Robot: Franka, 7 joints.
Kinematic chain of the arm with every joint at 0, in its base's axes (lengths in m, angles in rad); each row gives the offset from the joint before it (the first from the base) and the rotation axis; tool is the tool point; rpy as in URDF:
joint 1: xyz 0 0 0.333 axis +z
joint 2: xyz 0 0 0 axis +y
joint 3: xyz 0 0 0.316 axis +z
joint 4: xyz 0.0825 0 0 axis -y
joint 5: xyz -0.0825 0 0.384 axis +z
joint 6: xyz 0 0 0 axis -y
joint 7: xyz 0.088 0 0 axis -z
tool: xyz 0 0 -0.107 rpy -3.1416 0 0
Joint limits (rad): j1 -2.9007..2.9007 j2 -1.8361..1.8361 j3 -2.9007..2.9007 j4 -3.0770..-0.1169 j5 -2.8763..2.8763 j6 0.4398..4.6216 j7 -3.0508..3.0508
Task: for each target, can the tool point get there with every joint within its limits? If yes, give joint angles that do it. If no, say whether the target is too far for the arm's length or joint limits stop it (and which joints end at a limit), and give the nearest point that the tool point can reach.
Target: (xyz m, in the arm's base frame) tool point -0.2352 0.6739 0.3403
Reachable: yes | joints 0.9318 1.1770 1.3194 -1.6240 2.0263 2.4167 -2.5736
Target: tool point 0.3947 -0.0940 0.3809
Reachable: yes | joints -2.1512 0.6690 2.0124 -2.4108 -0.4209 1.7047 -1.7356
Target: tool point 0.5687 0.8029 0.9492
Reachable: no: too far | nearest point 0.4203 0.5933 0.7884 | short by 0.303 m
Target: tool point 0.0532 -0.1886 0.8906
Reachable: yes | joints 1.0976 -1.2429 -0.0630 -2.0142 0.8427 4.1437 0.0637
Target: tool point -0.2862 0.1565 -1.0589
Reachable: no: too far | nearest point -0.2648 0.1448 -0.3604 | short by 0.699 m
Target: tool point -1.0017 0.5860 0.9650
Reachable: no: too far | nearest point -0.6503 0.3804 0.7433 | short by 0.464 m
